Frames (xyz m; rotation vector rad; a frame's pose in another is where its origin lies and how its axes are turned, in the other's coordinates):
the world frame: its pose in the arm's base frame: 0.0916 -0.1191 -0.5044 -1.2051 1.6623 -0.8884
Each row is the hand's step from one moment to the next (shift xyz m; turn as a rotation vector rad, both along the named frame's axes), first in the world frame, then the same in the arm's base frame.
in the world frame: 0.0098 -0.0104 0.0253 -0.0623 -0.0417 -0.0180
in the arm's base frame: 0.0256 -0.0136 -0.0021 0.0065 0.0493 0.0589
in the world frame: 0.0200 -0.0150 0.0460 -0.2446 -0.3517 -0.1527
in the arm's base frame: 0.0449 -0.0258 -0.0079 0.0123 0.1462 0.4305
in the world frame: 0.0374 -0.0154 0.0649 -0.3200 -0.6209 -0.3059
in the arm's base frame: 0.0600 -0.0436 -0.0186 -0.0287 0.1527 0.7465
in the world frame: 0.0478 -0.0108 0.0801 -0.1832 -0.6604 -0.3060
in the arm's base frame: 0.0710 -0.0532 -0.0307 -0.0359 0.0106 0.7496
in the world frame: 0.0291 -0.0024 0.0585 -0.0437 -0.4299 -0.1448
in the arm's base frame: 0.0509 -0.0318 -0.0260 0.0160 -0.0686 0.4503
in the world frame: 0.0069 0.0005 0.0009 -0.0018 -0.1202 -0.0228
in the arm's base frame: -0.0004 -0.0065 -0.0024 0.0194 -0.0301 0.1170
